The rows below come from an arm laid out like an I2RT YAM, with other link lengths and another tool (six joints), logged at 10 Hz.
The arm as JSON. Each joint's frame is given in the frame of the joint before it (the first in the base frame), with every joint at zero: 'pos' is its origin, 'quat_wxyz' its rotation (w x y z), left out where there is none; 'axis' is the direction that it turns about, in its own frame. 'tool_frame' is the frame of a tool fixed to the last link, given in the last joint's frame.
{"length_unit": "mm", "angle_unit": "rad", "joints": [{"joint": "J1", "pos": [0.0, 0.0, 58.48], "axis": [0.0, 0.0, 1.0]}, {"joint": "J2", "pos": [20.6, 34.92, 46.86], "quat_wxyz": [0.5, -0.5, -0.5, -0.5], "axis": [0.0, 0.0, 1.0]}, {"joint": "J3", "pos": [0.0, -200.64, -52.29], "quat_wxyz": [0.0, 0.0, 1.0, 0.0], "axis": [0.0, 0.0, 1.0]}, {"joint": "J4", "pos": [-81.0, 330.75, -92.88], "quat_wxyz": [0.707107, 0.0, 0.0, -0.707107], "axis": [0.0, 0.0, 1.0]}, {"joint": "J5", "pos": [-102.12, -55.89, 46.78], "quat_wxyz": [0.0, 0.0, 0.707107, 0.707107], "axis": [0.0, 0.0, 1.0]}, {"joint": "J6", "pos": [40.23, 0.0, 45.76], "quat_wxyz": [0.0, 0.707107, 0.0, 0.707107], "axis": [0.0, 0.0, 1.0]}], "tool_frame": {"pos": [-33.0, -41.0, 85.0], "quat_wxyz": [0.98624, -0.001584, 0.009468, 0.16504]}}
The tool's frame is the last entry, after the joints.
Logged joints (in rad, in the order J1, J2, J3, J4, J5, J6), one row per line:
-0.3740, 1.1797, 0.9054, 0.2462, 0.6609, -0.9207
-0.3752, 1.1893, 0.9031, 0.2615, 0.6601, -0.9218
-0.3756, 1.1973, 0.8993, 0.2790, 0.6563, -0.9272
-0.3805, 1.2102, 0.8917, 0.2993, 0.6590, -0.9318
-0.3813, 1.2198, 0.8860, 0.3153, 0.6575, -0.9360
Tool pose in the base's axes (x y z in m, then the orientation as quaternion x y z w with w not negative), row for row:
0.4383, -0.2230, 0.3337, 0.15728, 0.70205, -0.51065, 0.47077
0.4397, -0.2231, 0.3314, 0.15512, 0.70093, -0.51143, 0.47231
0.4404, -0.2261, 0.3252, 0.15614, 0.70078, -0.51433, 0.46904
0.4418, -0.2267, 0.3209, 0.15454, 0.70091, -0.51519, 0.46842
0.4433, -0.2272, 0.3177, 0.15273, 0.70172, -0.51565, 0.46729
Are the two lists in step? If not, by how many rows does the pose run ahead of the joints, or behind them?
The pose runs 1 row ahead of the joints: the pose in row i belongs to the joints in row i + 1.
